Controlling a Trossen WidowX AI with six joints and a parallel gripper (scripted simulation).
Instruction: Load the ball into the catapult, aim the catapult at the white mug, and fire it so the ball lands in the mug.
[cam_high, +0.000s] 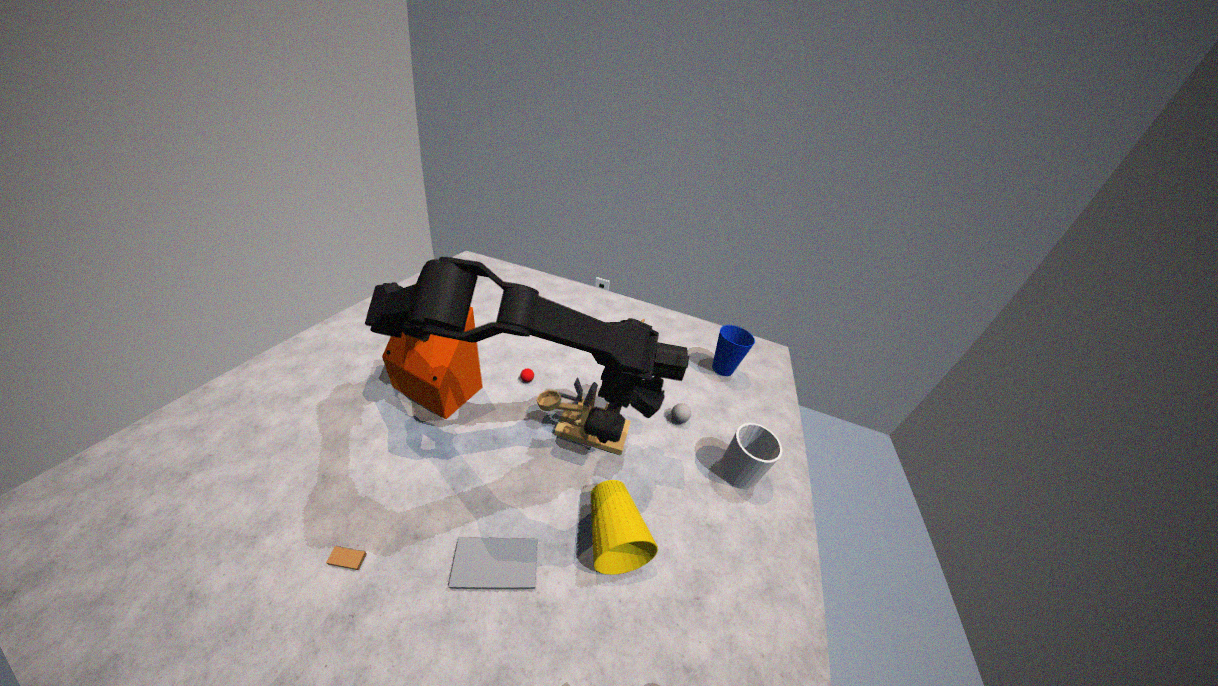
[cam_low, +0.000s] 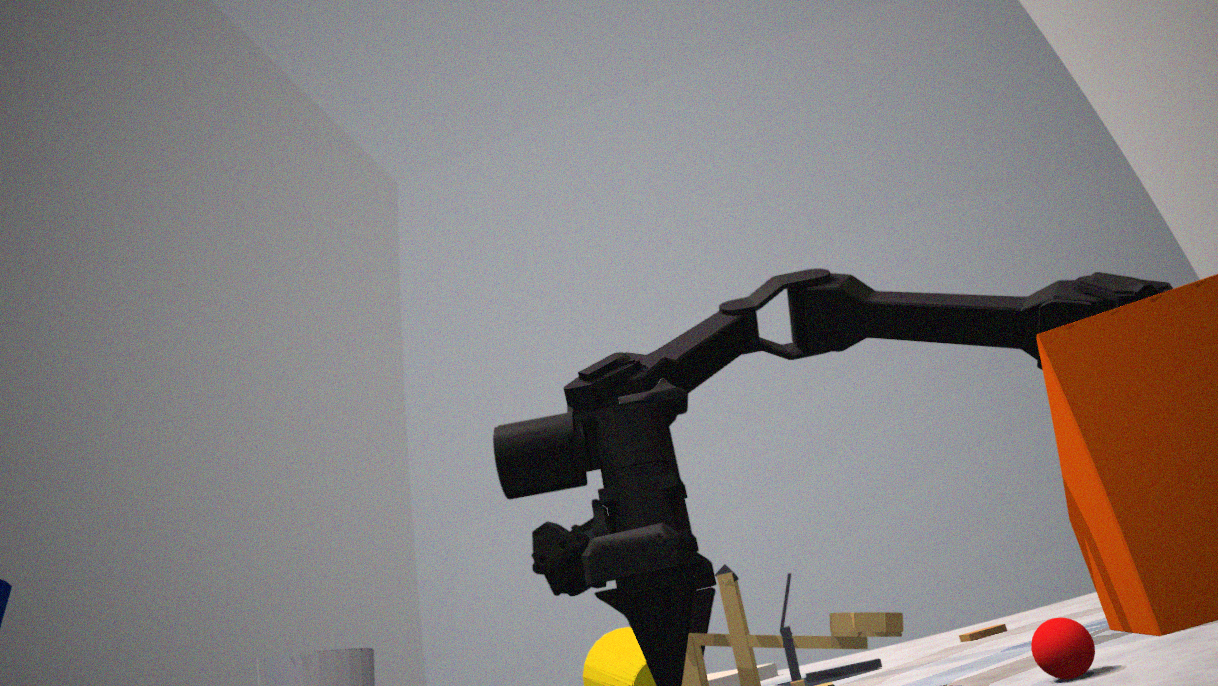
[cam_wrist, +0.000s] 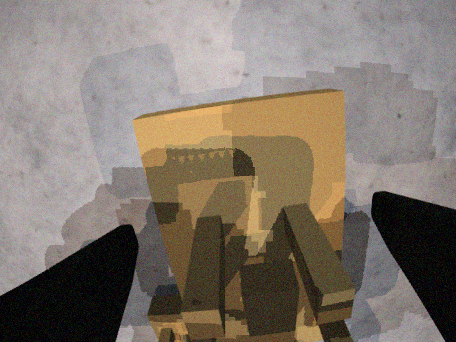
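Right now the red ball is 230 mm behind my gripper tip, 70 mm to the left of it and 20 mm below it. The rest, counted from my gripper tip: white mug: 280 mm ahead, 30 mm to the left; grey flat plate: 300 mm to the right, 70 mm behind, 30 mm below; wooden catapult: 70 mm behind, 20 mm above, 10 mm to the left.
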